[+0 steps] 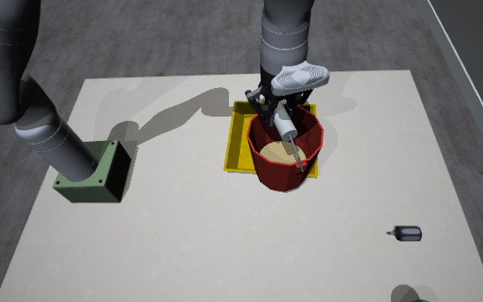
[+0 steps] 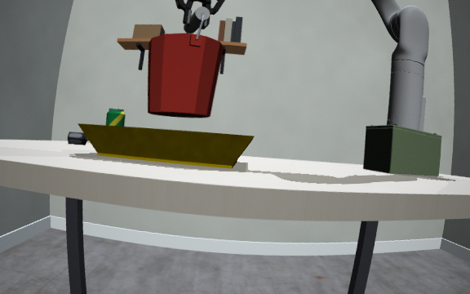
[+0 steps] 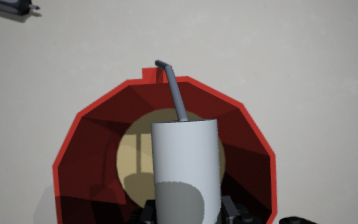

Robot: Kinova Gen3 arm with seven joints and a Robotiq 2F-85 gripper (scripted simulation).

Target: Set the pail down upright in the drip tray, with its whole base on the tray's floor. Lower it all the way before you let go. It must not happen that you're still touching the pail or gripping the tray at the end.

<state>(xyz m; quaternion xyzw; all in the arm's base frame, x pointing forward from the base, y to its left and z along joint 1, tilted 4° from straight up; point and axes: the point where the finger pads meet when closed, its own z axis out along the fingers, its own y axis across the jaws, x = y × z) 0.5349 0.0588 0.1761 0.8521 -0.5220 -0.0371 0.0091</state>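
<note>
Right now my hand is 1 cm short of the red pail and 9 cm above it. Also, from my hand: wire bail 1 cm ahead, 3 cm below; then yellow drip tray 2 cm behind, 14 cm to the left, 30 cm below.
</note>
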